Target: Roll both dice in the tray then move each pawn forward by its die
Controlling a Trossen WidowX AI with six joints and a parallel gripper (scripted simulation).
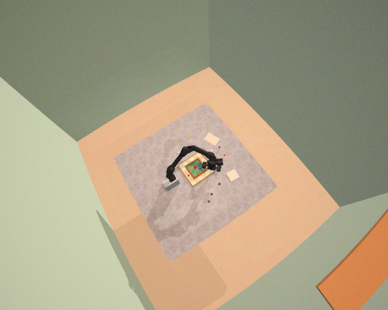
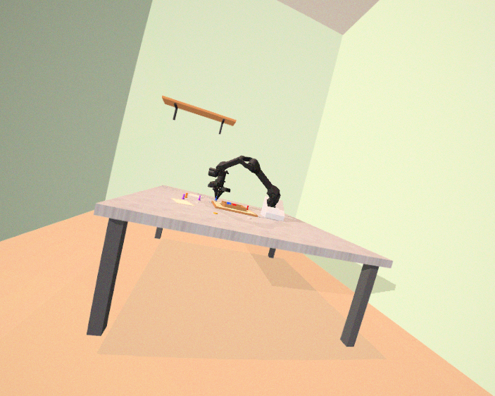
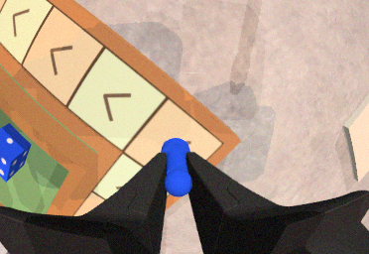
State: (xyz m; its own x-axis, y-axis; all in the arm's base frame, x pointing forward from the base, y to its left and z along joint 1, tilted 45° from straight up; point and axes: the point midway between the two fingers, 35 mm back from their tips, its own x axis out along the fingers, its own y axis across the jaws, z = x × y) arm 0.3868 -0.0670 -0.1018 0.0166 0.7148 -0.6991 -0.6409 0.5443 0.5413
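My gripper tip is now 12 cm past the green tray, 11 cm to the right of it and 3 cm above it. Round my gripper tip: orange pawn 21 cm ahead, 5 cm to the left, 2 cm below; then red pawn 23 cm behind, 9 cm to the left; then blue pawn 1 cm above.
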